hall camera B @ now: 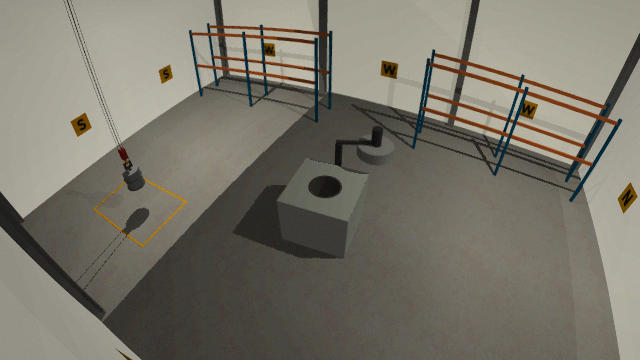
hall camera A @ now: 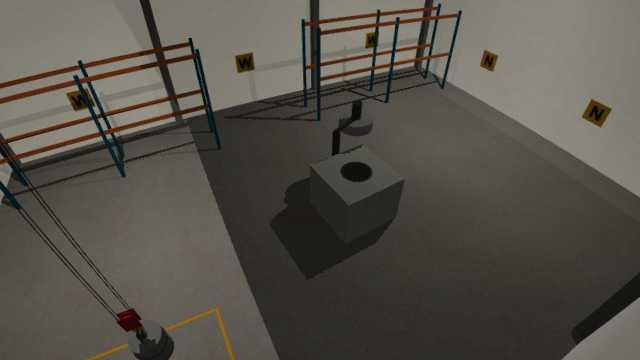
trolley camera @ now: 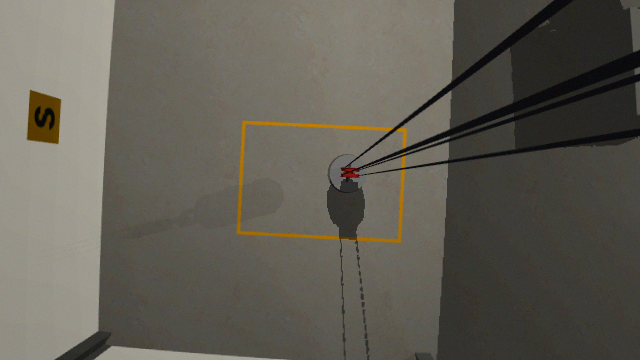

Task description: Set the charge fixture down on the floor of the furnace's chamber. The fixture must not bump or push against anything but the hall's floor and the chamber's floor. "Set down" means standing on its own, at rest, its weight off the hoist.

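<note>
The charge fixture (hall camera A: 162,345) (hall camera B: 134,180) (trolley camera: 336,173), a grey cylinder, hangs upright from the hook (hall camera A: 140,331) (hall camera B: 128,165), my gripper, under the red hook block (hall camera A: 129,319) (hall camera B: 123,153) (trolley camera: 350,172). It is off the floor: its shadow (hall camera B: 138,219) (trolley camera: 345,206) lies apart from its base in hall camera B. It hangs over the yellow marked rectangle (hall camera A: 225,332) (hall camera B: 165,224) (trolley camera: 320,125). The furnace (hall camera A: 372,210) (hall camera B: 312,227) is a grey block with a round opening (hall camera A: 356,171) (hall camera B: 325,186) in its top. The chamber's floor is too dark to make out.
A round grey lid-like disc (hall camera A: 356,126) (hall camera B: 375,154) with a black arm (hall camera A: 336,142) (hall camera B: 339,152) is beside the furnace, clear of the opening. Two blue and orange racks (hall camera A: 319,75) (hall camera B: 316,80) stand along the W wall. The S wall (trolley camera: 55,225) is at left in the trolley view.
</note>
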